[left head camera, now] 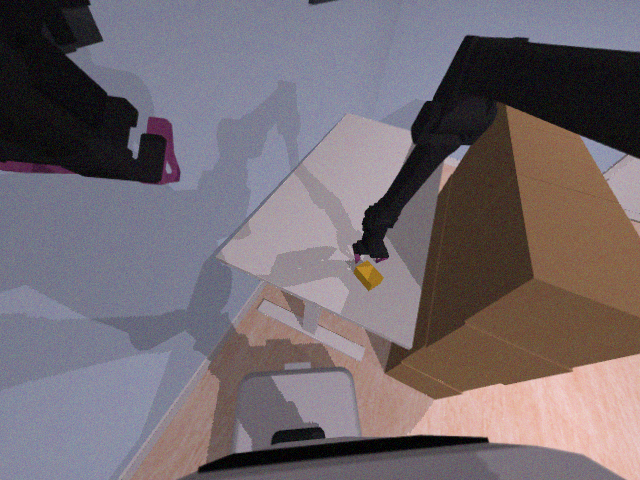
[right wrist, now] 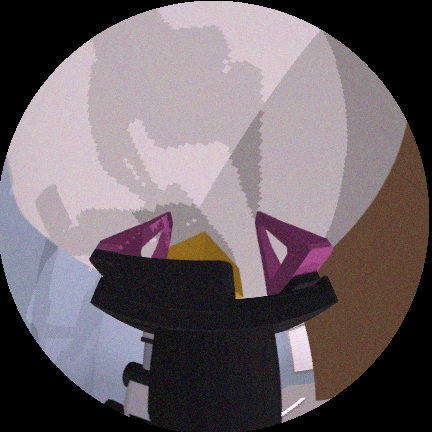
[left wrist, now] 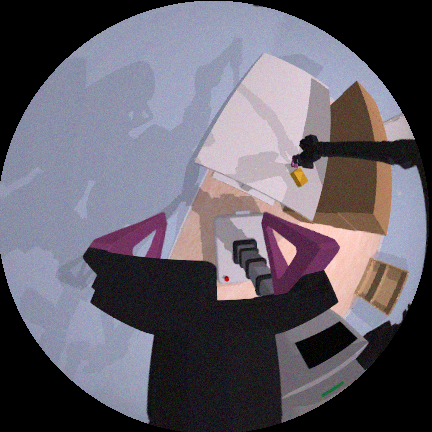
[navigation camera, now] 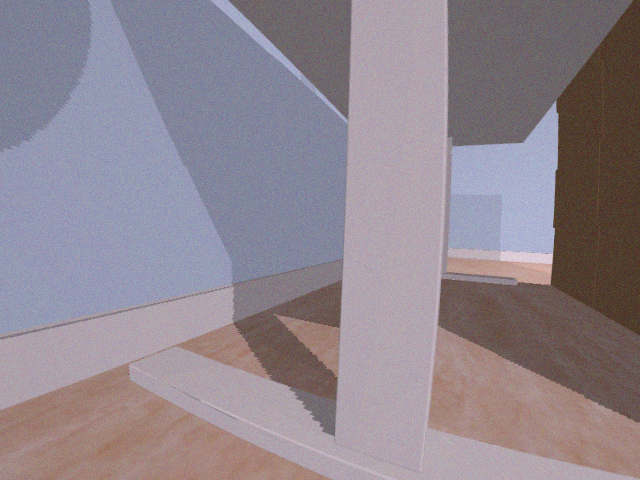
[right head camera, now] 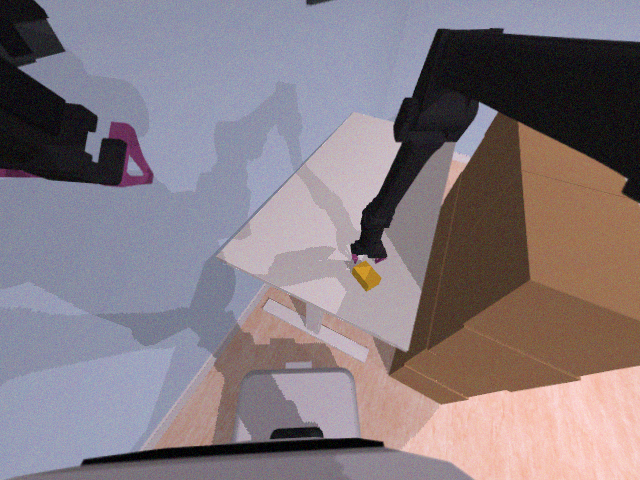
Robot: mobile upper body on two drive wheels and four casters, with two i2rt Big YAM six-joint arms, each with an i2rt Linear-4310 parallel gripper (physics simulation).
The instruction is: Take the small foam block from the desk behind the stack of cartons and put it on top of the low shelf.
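Places are measured from the left arm's base along level axes (x ahead, y left, z up), in metres.
Pixels of known places: left gripper, fingertip midpoint: (left head camera: 138,172) (left wrist: 213,217) (right head camera: 113,175); right gripper, fingertip midpoint: (left head camera: 366,262) (right wrist: 213,216) (left wrist: 296,165) (right head camera: 365,262).
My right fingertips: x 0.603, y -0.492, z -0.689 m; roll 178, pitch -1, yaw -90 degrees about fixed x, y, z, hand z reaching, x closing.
Note:
Ahead of a thing's pixels: the offset from my right fingertips to its top centre. "spot": to the spot under its first point. Level surfaces: height alone.
The yellow foam block {dx -0.073, dy +0.012, dz +0.044 m} (left head camera: 368,276) (right head camera: 366,276) (left wrist: 299,177) (right wrist: 200,250) lies on the white desk {dz -0.001 m} (left head camera: 330,149) (right head camera: 336,155) (left wrist: 280,90) (right wrist: 50,125). My right gripper (left head camera: 370,259) (right head camera: 367,258) (right wrist: 213,216) is open and empty, close to the block. In the right wrist view the block shows beside the left-hand finger, partly hidden by the gripper body. My left gripper (left wrist: 213,217) is open and empty, away from the desk. The stack of brown cartons (left head camera: 568,232) (right head camera: 568,232) (left wrist: 350,190) (right wrist: 370,300) stands right of the desk. I cannot identify the low shelf for certain.
A tan unit with open compartments (left wrist: 397,293) stands at the lower right in the left wrist view. A pale surface (left head camera: 625,186) shows beyond the cartons. In the navigation camera, a white desk leg {spot: dx -0.047, dy +0.195, dz -0.495 m} (navigation camera: 392,232) stands close in front, with cartons (navigation camera: 594,206) at the right.

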